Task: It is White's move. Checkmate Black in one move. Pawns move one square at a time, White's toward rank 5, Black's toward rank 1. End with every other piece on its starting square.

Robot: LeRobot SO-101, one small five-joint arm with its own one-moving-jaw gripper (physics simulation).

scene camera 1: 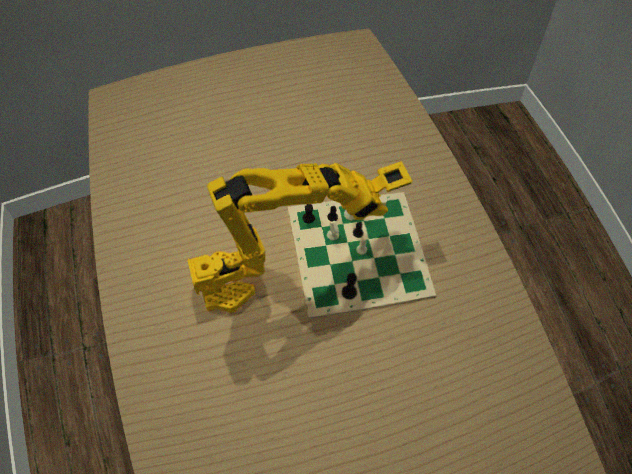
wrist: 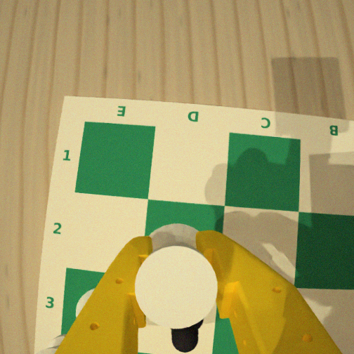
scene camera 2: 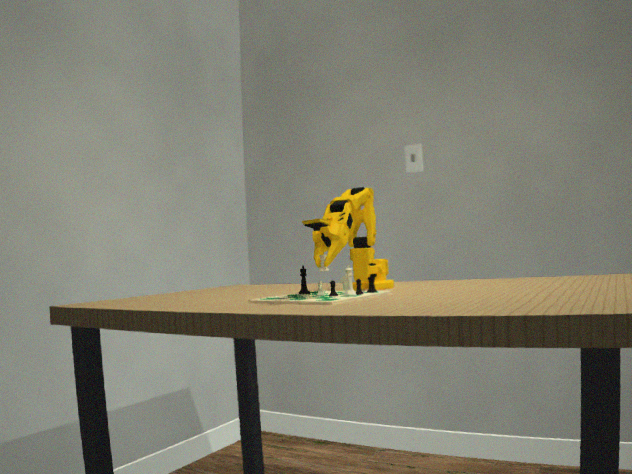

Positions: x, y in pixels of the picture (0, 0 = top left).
chessboard: scene camera 1; wrist 122, 168; scene camera 2
same spot on chessboard: (scene camera 2: 296, 298) = (scene camera 1: 398, 252)
